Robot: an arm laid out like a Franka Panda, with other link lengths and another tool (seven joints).
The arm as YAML. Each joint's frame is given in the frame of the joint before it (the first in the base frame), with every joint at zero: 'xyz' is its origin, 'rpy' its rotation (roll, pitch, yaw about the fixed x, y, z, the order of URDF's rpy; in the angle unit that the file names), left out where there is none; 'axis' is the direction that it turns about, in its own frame. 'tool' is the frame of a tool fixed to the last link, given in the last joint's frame.
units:
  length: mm
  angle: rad
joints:
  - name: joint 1
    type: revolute
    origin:
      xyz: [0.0, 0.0, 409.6]
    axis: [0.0, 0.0, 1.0]
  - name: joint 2
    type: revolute
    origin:
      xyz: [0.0, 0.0, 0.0]
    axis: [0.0, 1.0, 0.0]
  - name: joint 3
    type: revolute
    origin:
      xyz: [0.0, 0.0, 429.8]
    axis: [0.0, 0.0, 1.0]
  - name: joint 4
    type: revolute
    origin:
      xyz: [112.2, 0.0, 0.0]
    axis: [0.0, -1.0, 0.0]
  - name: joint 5
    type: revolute
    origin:
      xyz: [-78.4, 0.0, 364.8]
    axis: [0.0, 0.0, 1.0]
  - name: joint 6
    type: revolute
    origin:
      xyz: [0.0, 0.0, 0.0]
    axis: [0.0, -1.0, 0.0]
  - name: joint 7
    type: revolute
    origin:
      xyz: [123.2, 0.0, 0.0]
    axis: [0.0, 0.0, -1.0]
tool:
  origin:
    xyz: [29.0, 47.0, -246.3]
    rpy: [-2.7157, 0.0, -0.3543]
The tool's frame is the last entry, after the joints.
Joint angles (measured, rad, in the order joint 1, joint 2, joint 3, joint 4, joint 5, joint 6, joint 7), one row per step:
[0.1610, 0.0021, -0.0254, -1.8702, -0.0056, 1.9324, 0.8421]
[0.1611, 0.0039, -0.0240, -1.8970, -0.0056, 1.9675, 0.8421]
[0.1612, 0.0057, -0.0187, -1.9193, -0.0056, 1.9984, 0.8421]
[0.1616, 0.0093, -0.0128, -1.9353, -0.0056, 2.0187, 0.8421]
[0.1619, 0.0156, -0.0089, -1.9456, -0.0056, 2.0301, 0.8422]
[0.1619, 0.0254, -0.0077, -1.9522, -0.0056, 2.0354, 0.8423]
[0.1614, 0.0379, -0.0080, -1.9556, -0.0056, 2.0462, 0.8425]
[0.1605, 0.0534, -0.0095, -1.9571, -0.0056, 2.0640, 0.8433]
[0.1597, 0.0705, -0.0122, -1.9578, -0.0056, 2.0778, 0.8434]
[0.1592, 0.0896, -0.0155, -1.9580, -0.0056, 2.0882, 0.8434]
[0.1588, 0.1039, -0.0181, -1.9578, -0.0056, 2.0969, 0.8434]
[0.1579, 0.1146, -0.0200, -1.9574, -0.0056, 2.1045, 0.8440]
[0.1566, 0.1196, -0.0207, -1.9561, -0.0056, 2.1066, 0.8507]
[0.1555, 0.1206, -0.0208, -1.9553, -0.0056, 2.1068, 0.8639]
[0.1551, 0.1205, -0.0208, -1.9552, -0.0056, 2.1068, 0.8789]
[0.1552, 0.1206, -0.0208, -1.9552, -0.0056, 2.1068, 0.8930]
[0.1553, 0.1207, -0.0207, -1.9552, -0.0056, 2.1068, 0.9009]
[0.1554, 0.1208, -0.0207, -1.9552, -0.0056, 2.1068, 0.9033]
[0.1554, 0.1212, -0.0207, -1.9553, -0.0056, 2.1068, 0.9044]
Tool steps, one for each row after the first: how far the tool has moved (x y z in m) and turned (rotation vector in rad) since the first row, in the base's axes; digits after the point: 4 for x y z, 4 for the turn. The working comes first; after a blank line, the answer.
Tool pose at each row, in the base's axes (x y z in m, rotation vector in rad; the steps are taken from these numbers as rounded here):
[0.6694, 0.1001, 0.5705, -2.3493, 1.3656, -0.3676]
[0.6704, 0.1014, 0.5609, -2.3464, 1.3605, -0.3737]
[0.6710, 0.1052, 0.5531, -2.3456, 1.3505, -0.3789]
[0.6709, 0.1095, 0.5456, -2.3489, 1.3423, -0.3776]
[0.6709, 0.1124, 0.5377, -2.3545, 1.3397, -0.3712]
[0.6712, 0.1133, 0.5284, -2.3619, 1.3435, -0.3597]
[0.6742, 0.1132, 0.5200, -2.3645, 1.3470, -0.3550]
[0.6798, 0.1124, 0.5120, -2.3622, 1.3505, -0.3568]
[0.6848, 0.1108, 0.5024, -2.3628, 1.3567, -0.3540]
[0.6892, 0.1089, 0.4909, -2.3662, 1.3654, -0.3465]
[0.6928, 0.1073, 0.4827, -2.3680, 1.3715, -0.3423]
[0.6958, 0.1058, 0.4768, -2.3678, 1.3769, -0.3408]
[0.6973, 0.1042, 0.4744, -2.3634, 1.3883, -0.3416]
[0.6981, 0.1027, 0.4741, -2.3541, 1.4059, -0.3453]
[0.6984, 0.1017, 0.4743, -2.3439, 1.4245, -0.3494]
[0.6986, 0.1010, 0.4742, -2.3347, 1.4415, -0.3529]
[0.6987, 0.1007, 0.4741, -2.3296, 1.4508, -0.3547]
[0.6987, 0.1007, 0.4741, -2.3281, 1.4537, -0.3552]
[0.6987, 0.1006, 0.4737, -2.3276, 1.4552, -0.3550]

[0.0010, 0.0013, -0.0096, 0.0009, -0.0065, 0.0017]
[0.0016, 0.0051, -0.0174, 0.0019, -0.0132, 0.0072]
[0.0015, 0.0094, -0.0249, 0.0021, -0.0139, 0.0137]
[0.0015, 0.0123, -0.0328, 0.0013, -0.0087, 0.0178]
[0.0018, 0.0132, -0.0421, -0.0003, 0.0023, 0.0189]
[0.0048, 0.0131, -0.0505, -0.0011, 0.0073, 0.0180]
[0.0104, 0.0123, -0.0585, -0.0011, 0.0065, 0.0148]
[0.0154, 0.0107, -0.0681, -0.0020, 0.0105, 0.0113]
[0.0198, 0.0088, -0.0796, -0.0036, 0.0192, 0.0076]
[0.0234, 0.0072, -0.0878, -0.0049, 0.0244, 0.0047]
[0.0264, 0.0057, -0.0937, -0.0055, 0.0271, 0.0014]
[0.0279, 0.0041, -0.0961, -0.0056, 0.0286, -0.0073]
[0.0287, 0.0026, -0.0964, -0.0050, 0.0286, -0.0217]
[0.0290, 0.0016, -0.0962, -0.0043, 0.0284, -0.0371]
[0.0292, 0.0009, -0.0963, -0.0037, 0.0285, -0.0511]
[0.0293, 0.0006, -0.0964, -0.0033, 0.0286, -0.0587]
[0.0293, 0.0006, -0.0964, -0.0032, 0.0287, -0.0611]
[0.0293, 0.0005, -0.0968, -0.0032, 0.0292, -0.0621]

